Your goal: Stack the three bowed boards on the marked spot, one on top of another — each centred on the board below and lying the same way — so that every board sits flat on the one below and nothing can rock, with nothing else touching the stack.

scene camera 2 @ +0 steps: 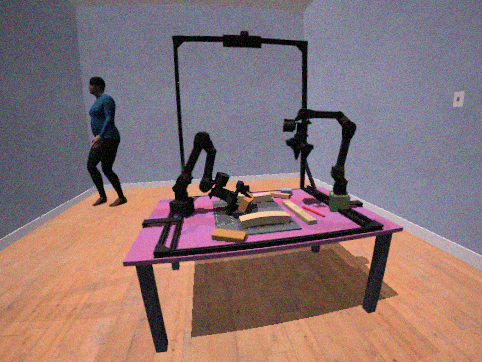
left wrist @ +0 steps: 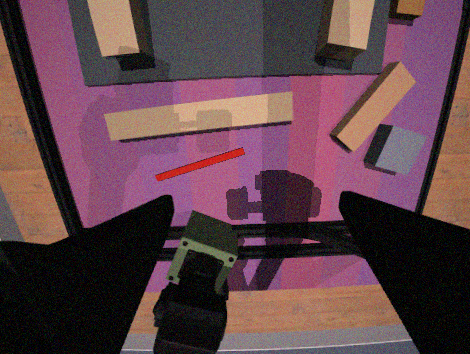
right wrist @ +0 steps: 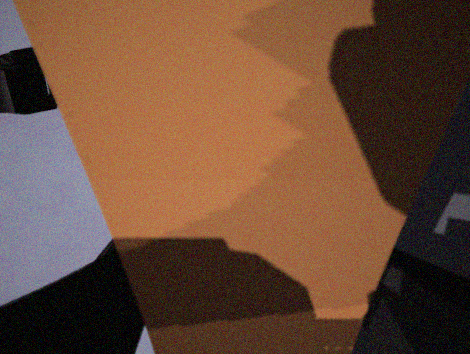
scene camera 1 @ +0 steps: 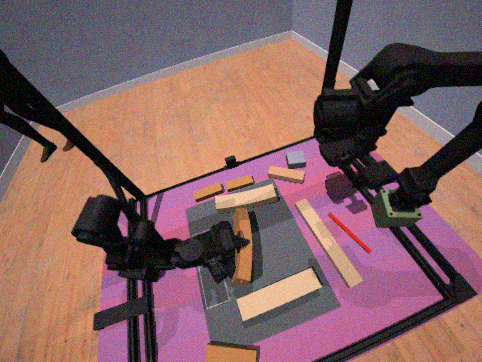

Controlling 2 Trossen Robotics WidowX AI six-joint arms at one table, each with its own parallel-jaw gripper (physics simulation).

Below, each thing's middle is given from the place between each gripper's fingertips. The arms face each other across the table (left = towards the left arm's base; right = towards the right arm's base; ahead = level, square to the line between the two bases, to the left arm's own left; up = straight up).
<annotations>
Now: the long pale plank [scene camera 1: 350, 276] 2 cm ahead of my right hand, 26 cm to the left of it and 5 cm below it. From my right hand the other things lie so: grey cube [left wrist: 392, 148] (33 cm behind, 27 cm to the left, 4 cm below).
Right now the long pale plank is 8 cm ahead of my left hand, 2 cm to the right of it and 26 cm below it. Also, from my left hand: grey cube: 28 cm behind, 1 cm to the right, 26 cm below.
</annotations>
